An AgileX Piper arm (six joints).
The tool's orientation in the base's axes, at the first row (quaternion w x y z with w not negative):
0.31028 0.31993 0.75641 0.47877
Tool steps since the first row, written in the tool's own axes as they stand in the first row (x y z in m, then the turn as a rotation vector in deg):
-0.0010 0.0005 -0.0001 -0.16 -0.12 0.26
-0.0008 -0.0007 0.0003 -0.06 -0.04 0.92
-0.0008 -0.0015 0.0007 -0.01 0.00 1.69
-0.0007 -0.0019 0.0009 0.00 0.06 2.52
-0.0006 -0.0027 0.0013 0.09 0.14 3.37
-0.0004 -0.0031 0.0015 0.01 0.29 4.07
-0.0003 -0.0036 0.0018 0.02 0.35 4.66
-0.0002 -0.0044 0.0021 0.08 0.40 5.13
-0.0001 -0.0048 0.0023 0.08 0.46 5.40
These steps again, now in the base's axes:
0.0006 -0.0007 0.0007 0.28 -0.03 -0.18
0.0006 -0.0007 -0.0006 0.74 0.42 -0.35
0.0007 -0.0008 -0.0015 1.32 0.88 -0.59
0.0008 -0.0007 -0.0020 1.97 1.35 -0.82
0.0009 -0.0007 -0.0028 2.59 1.89 -1.06
0.0008 -0.0006 -0.0033 3.21 2.25 -1.15
0.0009 -0.0005 -0.0039 3.67 2.58 -1.31
0.0009 -0.0005 -0.0048 4.01 2.89 -1.43
0.0009 -0.0005 -0.0052 4.23 3.06 -1.47

